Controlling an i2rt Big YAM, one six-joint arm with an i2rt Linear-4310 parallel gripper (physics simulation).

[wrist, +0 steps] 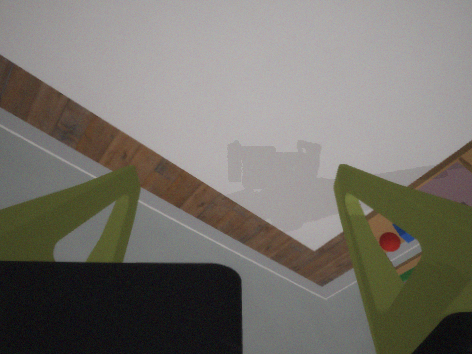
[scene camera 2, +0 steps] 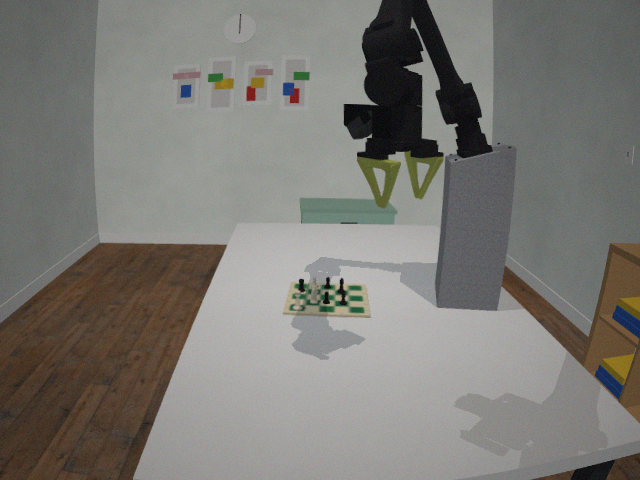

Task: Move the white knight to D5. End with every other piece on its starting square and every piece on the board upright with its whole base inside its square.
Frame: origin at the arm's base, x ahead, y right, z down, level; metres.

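Seen in the pictures: gripper, fingertip midpoint: [wrist: 236,176] [scene camera 2: 401,202]; arm's base, origin of the base link: [scene camera 2: 474,153].
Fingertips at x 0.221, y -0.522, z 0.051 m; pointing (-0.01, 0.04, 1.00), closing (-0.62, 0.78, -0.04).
Note:
Offsets run from my fingertips to a thing's top centre. "spot": to the spot under its first point. Level surfaces: height alone.
A small green and cream chessboard @(spot: dx +0.064, dy +0.364, dz +0.360 m) [scene camera 2: 360,314] lies on the white table in the scene view. White pieces stand on its left part: a short one @(dx +0.225, dy +0.372, dz +0.307 m) [scene camera 2: 297,301] near the front left corner and taller ones @(dx +0.190, dy +0.421, dz +0.321 m) [scene camera 2: 314,294] a little to the right. Several black pieces stand around them, such as one @(dx +0.236, dy +0.493, dz +0.327 m) [scene camera 2: 301,285] at the back left and one @(dx +0.158, dy +0.423, dz +0.329 m) [scene camera 2: 326,298] near the front. They look upright; which white piece is the knight is too small to tell. My gripper [scene camera 2: 401,202] [wrist: 236,176] is open and empty, high above the table and to the right of the board. The board does not show in the wrist view.
A tall grey pedestal [scene camera 2: 473,232] carries the arm at the table's right side. The white table @(dz +0.366 m) [scene camera 2: 289,403] [wrist: 200,75] bears the arm's shadows. A green cabinet [scene camera 2: 346,206] stands behind the table, and a wooden shelf [scene camera 2: 598,330] with blue and yellow items stands at the right.

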